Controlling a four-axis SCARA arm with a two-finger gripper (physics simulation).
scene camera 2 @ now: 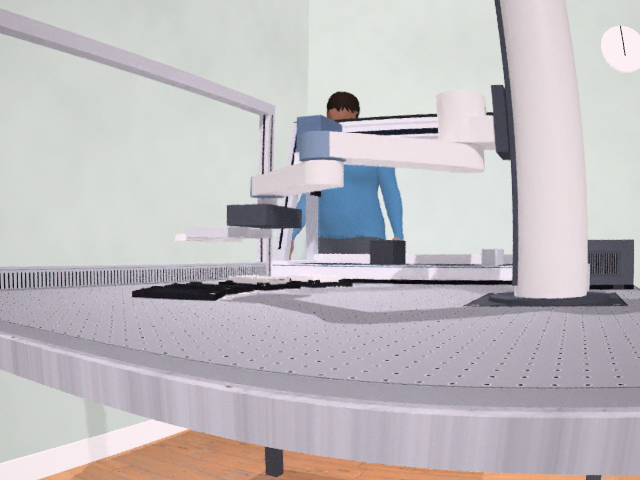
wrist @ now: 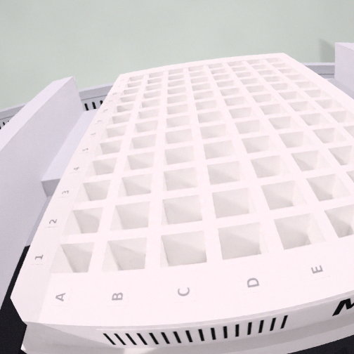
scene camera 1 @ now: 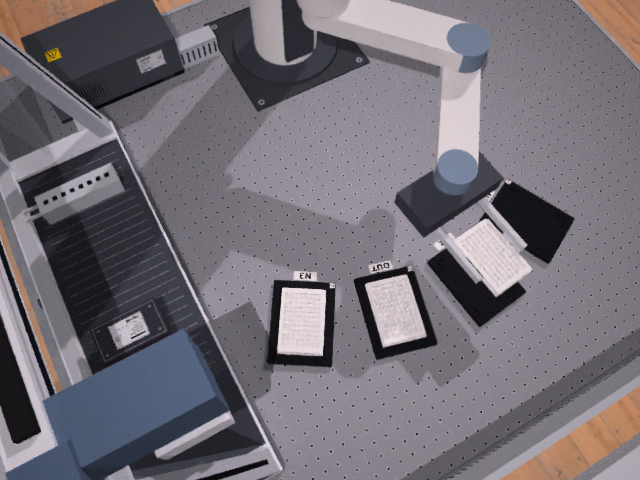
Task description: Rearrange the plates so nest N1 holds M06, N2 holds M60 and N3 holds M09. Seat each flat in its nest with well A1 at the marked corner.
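Frame: origin at the arm's base, x left, y back, z up, level; metres.
Seen in the pictures: gripper, fingertip midpoint: (scene camera 2: 199,233) (scene camera 1: 502,264); arm's base, origin of the base link: (scene camera 1: 285,46).
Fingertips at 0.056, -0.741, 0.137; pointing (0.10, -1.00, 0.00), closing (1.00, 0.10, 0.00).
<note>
Pixels of each thing's top centre, then the offset from my fingertips to it, as dx, dy, dz. "*": a spot on its surface instead. Level surfaces: height alone.
- white well plate, middle of its top: (scene camera 1: 492,254) (scene camera 2: 208,234) -0.002, +0.025, -0.002
- nest N2, middle of its top: (scene camera 1: 477,275) (scene camera 2: 208,283) -0.003, +0.023, -0.108
- Black nest N1, middle of its top: (scene camera 2: 179,288) (scene camera 1: 528,218) +0.165, +0.075, -0.108
- Nest N3, surface spot: (scene camera 1: 274,320) * -0.396, +0.137, -0.113
- Nest OUT, middle of its top: (scene camera 1: 395,310) (scene camera 2: 258,280) -0.184, +0.042, -0.108
- framed deck with a blue block, its level: dz +0.363
- dark box, surface spot: (scene camera 1: 103,51) * -0.455, +0.816, -0.010
My gripper (scene camera 1: 500,262) (scene camera 2: 187,234) (wrist: 211,75) is shut on a white well plate (scene camera 1: 493,253) (scene camera 2: 179,238) (wrist: 150,290) and holds it level, high above the table. In the wrist view A1 is at the near left corner; the printed name is cut off after "M". In scene camera 1 the plate appears over nest N2 (scene camera 1: 480,310), whose label is mostly hidden. Black nest N1 (scene camera 1: 542,222) (scene camera 2: 178,293) holds no plate; its label is also covered. Nest N3 (scene camera 1: 274,320) holds a white plate (scene camera 1: 302,322). Their names cannot be read.
Nest OUT (scene camera 1: 368,310), between N3 and N2, holds a white plate (scene camera 1: 397,310). A framed deck with a blue block (scene camera 1: 134,397) stands at the left in scene camera 1. A dark box (scene camera 1: 103,51) stands behind it. A person (scene camera 2: 351,206) stands beyond the table.
</note>
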